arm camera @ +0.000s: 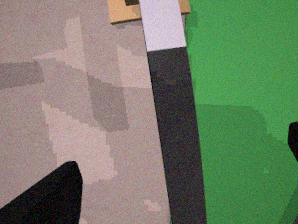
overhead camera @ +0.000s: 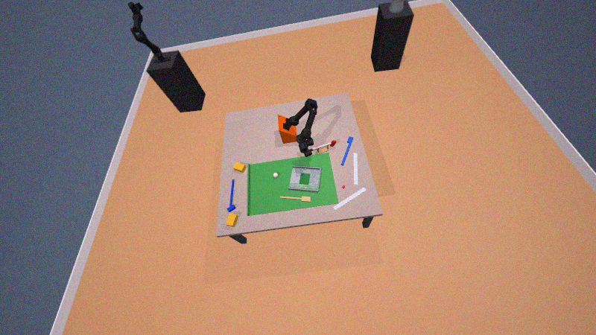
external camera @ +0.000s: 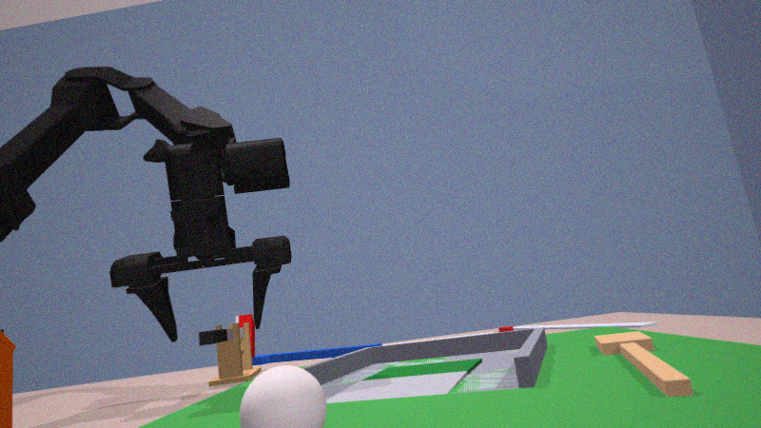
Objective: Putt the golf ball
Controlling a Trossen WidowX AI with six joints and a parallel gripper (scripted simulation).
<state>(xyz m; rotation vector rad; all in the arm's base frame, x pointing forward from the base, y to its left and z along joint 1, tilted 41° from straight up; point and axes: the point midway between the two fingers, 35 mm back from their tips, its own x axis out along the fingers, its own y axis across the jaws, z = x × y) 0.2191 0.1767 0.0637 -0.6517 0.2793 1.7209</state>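
The red putter is 110 mm to the left of my gripper tip, 40 mm behind it and 10 mm below it. Also, from my gripper tip: wooden stand 120 mm to the left, 40 mm behind, 30 mm below; white golf ball 290 mm to the right, 190 mm ahead, 40 mm below.
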